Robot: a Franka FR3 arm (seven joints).
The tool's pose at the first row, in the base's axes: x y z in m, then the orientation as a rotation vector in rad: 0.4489 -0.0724 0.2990 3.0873 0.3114 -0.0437
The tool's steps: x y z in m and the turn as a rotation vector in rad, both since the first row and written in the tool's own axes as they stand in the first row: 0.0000 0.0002 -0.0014 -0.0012 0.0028 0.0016; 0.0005 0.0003 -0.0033 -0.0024 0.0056 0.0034; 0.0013 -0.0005 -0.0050 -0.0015 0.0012 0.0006; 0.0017 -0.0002 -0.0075 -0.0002 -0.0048 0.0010; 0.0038 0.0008 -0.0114 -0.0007 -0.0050 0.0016; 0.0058 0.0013 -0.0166 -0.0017 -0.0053 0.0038; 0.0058 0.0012 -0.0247 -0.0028 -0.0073 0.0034; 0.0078 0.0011 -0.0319 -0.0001 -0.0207 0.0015; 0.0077 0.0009 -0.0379 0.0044 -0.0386 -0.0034; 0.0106 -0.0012 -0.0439 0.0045 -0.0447 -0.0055; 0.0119 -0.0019 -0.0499 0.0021 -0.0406 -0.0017; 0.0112 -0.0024 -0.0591 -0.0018 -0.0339 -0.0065; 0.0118 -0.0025 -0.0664 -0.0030 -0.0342 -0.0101
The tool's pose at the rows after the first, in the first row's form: 0.4490 -0.0725 0.3004 3.0867 0.3089 -0.0391; 0.4495 -0.0725 0.3023 3.0861 0.3062 -0.0346; 0.4502 -0.0714 0.3039 3.0860 0.3104 -0.0416; 0.4507 -0.0716 0.3064 3.0867 0.3096 -0.0510; 0.4531 -0.0720 0.3103 3.0862 0.3087 -0.0512; 0.4552 -0.0718 0.3154 3.0855 0.3052 -0.0515; 0.4554 -0.0714 0.3235 3.0841 0.3057 -0.0544; 0.4575 -0.0706 0.3307 3.0848 0.3082 -0.0755; 0.4575 -0.0702 0.3366 3.0860 0.3154 -0.1041; 0.4601 -0.0673 0.3425 3.0849 0.3184 -0.1136; 0.4614 -0.0661 0.3484 3.0837 0.3125 -0.1067; 0.4608 -0.0654 0.3576 3.0801 0.3199 -0.0958; 0.4616 -0.0649 0.3649 3.0784 0.3254 -0.0961
